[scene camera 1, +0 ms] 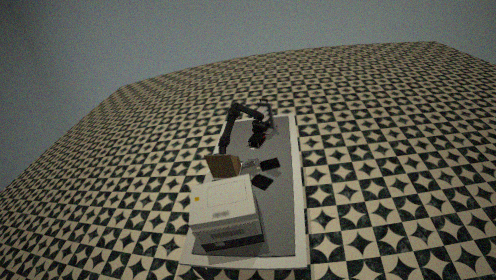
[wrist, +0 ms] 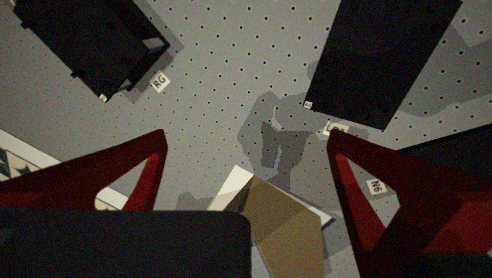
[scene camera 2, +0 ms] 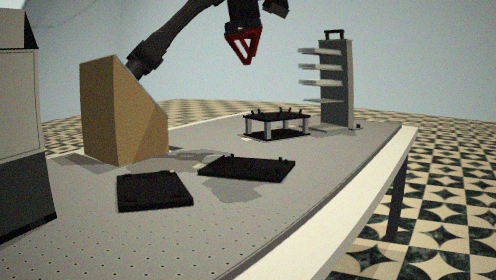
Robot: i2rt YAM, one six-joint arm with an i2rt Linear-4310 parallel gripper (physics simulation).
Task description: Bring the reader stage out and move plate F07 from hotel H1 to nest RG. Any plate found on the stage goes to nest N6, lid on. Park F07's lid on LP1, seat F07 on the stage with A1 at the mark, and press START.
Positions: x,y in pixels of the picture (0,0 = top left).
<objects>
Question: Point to an N6 nest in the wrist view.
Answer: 459,151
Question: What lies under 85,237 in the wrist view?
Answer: My gripper.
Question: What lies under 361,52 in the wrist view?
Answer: A LP1 pad.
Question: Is my gripper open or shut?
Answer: Open.
</objects>
